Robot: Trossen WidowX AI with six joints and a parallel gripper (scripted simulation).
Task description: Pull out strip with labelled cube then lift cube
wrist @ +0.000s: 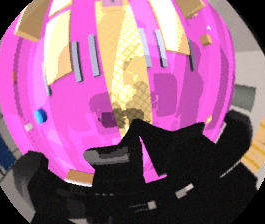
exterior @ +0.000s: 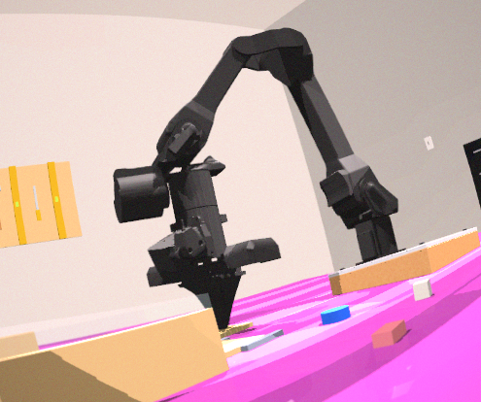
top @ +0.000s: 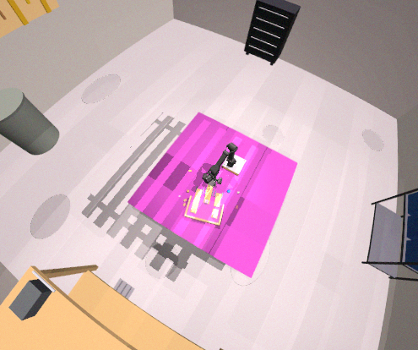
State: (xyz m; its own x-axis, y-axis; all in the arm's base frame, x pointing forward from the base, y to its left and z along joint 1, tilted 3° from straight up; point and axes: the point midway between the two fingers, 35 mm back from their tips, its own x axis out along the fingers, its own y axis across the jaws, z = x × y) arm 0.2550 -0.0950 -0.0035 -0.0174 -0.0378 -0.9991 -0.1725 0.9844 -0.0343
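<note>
My gripper tip is now 9 cm short of the tan strip and 2 cm to the right of it. From my gripper tip the other things lie so: blue disc (19 cm to the left, 1 cm ahead); pink block (32 cm to the left, 12 cm ahead); white cube (28 cm to the left, 2 cm behind).
</note>
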